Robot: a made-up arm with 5 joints. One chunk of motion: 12 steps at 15 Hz.
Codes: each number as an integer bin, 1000 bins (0 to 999) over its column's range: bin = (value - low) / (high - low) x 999, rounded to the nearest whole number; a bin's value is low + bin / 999 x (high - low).
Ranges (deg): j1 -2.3..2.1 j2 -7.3..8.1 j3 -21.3..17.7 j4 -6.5..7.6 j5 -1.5..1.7
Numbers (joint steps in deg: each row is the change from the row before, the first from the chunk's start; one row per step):
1: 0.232 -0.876 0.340 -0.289 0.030
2: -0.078 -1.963 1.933 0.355 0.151
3: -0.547 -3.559 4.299 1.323 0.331
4: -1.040 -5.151 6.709 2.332 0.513
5: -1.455 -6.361 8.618 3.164 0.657
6: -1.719 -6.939 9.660 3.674 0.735
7: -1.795 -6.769 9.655 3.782 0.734
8: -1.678 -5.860 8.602 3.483 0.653
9: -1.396 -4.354 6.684 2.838 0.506
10: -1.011 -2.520 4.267 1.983 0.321
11: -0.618 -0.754 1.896 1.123 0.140
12: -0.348 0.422 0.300 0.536 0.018
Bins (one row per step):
1: 575 417 554 440 478
2: 504 346 595 486 515
3: 398 243 656 554 572
4: 286 139 717 626 628
5: 192 61 766 685 673
6: 132 23 793 721 698
7: 115 34 793 728 697
8: 141 93 766 707 672
9: 205 191 717 662 626
10: 293 310 655 601 568
11: 382 425 594 540 512
12: 443 501 553 499 474

